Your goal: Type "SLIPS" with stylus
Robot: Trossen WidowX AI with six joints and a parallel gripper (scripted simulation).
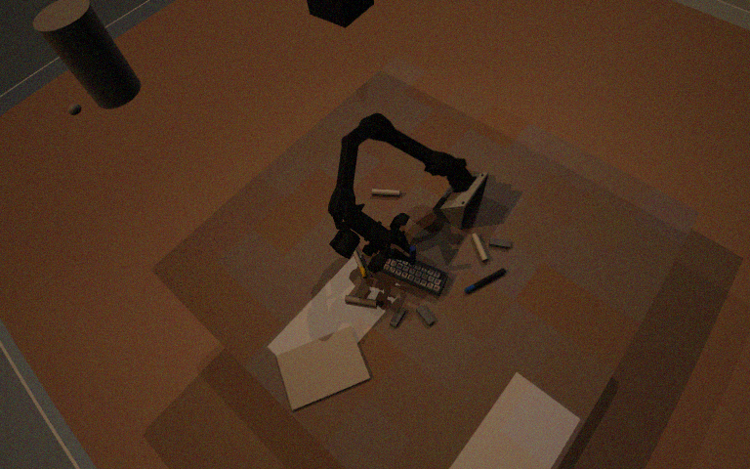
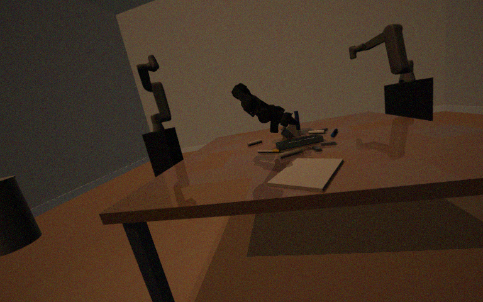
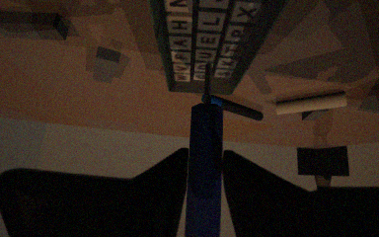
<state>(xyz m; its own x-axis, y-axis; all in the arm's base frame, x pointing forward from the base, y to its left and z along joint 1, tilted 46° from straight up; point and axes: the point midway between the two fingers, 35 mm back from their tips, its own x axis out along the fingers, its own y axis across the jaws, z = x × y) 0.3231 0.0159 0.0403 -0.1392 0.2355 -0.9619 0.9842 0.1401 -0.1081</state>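
Right now my gripper tip is 15 cm to the left of the yellow pencil, 9 cm above it and 7 cm short of it. Round my gripper tip: blue-tipped pen 18 cm to the left, 9 cm below, 8 cm behind; then blue stylus 1 cm below; then pale pad 38 cm ahead, 10 cm below, 4 cm to the right.
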